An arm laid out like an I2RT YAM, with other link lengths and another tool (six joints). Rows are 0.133 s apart.
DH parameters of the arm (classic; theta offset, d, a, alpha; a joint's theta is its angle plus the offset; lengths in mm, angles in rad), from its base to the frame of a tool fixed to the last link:
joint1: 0 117.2 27 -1.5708
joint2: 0 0 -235 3.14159
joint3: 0.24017 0 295.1 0
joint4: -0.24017 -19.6 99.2 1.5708
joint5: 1.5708 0 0 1.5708
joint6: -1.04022 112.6 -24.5 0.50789
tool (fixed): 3.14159 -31.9 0 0
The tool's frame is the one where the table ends.
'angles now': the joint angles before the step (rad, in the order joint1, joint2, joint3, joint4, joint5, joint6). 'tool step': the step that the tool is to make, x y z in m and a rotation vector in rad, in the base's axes. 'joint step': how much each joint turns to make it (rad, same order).
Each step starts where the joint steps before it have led.
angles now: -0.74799 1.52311 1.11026 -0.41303 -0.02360 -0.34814
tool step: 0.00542 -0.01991 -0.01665 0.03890 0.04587 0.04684
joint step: -0.03123 0.12050 0.08568 -0.02819 -0.04835 -0.06145
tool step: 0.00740 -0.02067 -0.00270 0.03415 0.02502 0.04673
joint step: -0.02763 0.10900 0.12555 -0.06383 -0.05035 -0.05532
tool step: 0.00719 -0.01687 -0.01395 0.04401 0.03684 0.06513
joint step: -0.01962 0.12035 0.11420 -0.06132 -0.05063 -0.06878
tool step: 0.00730 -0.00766 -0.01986 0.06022 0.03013 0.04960
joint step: -0.00563 0.10700 0.08619 -0.05153 -0.04388 -0.03901
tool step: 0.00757 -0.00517 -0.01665 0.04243 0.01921 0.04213
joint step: 0.00021 0.08783 0.07201 -0.03582 -0.03177 -0.03175
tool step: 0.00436 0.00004 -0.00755 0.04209 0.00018 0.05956
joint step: -0.00021 0.04849 0.04909 -0.04392 -0.05020 -0.04465
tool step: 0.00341 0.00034 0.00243 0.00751 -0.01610 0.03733
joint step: 0.00161 0.00734 0.01862 -0.01452 -0.02948 -0.02769
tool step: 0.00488 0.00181 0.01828 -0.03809 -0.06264 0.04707
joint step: 0.00481 -0.05277 -0.02414 0.03097 -0.03603 -0.03193
